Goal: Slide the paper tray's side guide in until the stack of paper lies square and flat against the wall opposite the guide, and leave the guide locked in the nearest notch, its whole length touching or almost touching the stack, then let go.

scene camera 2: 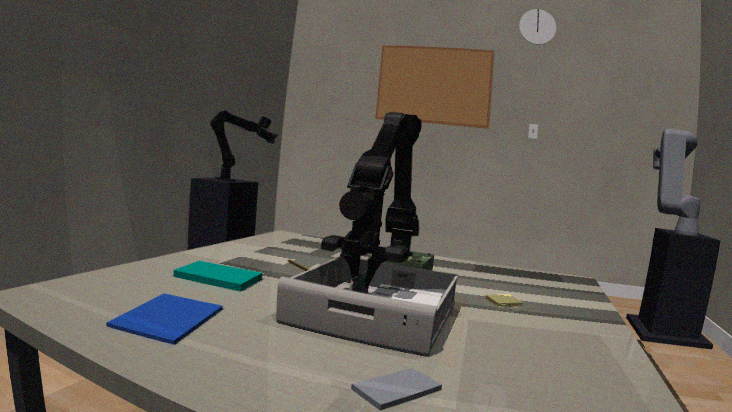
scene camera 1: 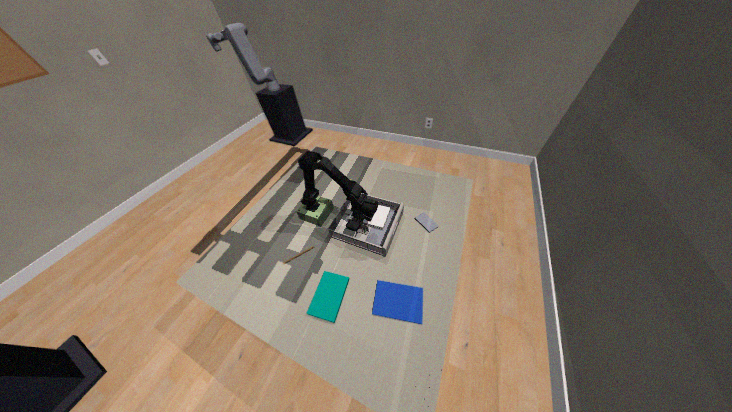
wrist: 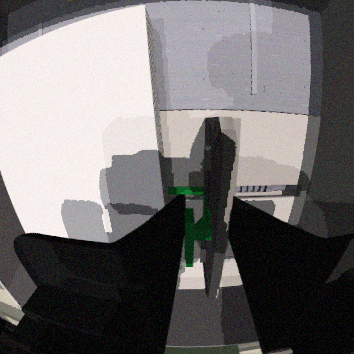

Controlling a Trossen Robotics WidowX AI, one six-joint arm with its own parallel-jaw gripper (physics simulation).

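Pixels of known places: gripper, fingertip midpoint: (scene camera 2: 360, 286) (scene camera 1: 360, 224) (wrist: 203, 201); arm's base, link origin: (scene camera 1: 312, 206).
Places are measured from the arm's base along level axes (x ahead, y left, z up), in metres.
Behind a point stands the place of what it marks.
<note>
The grey paper tray (scene camera 1: 358, 245) @[z -0.058, x 0.347, y -0.103 m] (scene camera 2: 307, 304) @[z -0.022, x 0.501, y -0.035 m] stands on the table. The white paper stack (scene camera 1: 380, 217) @[z -0.034, x 0.393, y 0.096 m] (scene camera 2: 425, 297) @[z -0.034, x 0.266, y 0.141 m] (wrist: 75, 120) @[z -0.034, x 0.363, y 0.085 m] lies in it, at the left in the wrist view. The side guide (wrist: 220, 200) @[z 0.002, x 0.326, y -0.002 m], a dark upright plate, stands right of the stack, with a gap between them. The stack's near edge slants a little relative to the guide. A green latch piece (wrist: 200, 231) @[z -0.005, x 0.304, y 0.005 m] shows at the guide's left side. My gripper (scene camera 1: 360, 228) @[z -0.021, x 0.314, y 0.002 m] (scene camera 2: 361, 278) @[z -0.021, x 0.314, y 0.002 m] (wrist: 203, 201) @[z -0.021, x 0.314, y 0.002 m] is partly open, its fingers inside the tray on either side of the guide, not clamped on it. The stack's far side is partly hidden.
A notched strip (wrist: 260, 189) @[z -0.069, x 0.300, y -0.057 m] runs right of the guide. A green block (scene camera 1: 316, 211) @[z 0.001, x 0.042, y -0.023 m] is at the arm's base. A brown stick (scene camera 1: 298, 254) @[z -0.070, x 0.068, y -0.269 m], teal book (scene camera 1: 328, 296) @[z -0.059, x 0.334, y -0.390 m] (scene camera 2: 217, 275) @[z -0.059, x 0.362, y -0.360 m], blue book (scene camera 1: 398, 301) @[z -0.070, x 0.630, y -0.282 m] (scene camera 2: 164, 317) @[z -0.069, x 0.647, y -0.270 m], grey slab (scene camera 1: 426, 222) @[z -0.067, x 0.640, y 0.181 m] (scene camera 2: 396, 387) @[z -0.067, x 0.649, y 0.189 m] and yellow pad (scene camera 2: 504, 299) @[z -0.068, x 0.057, y 0.318 m] lie around the tray.
</note>
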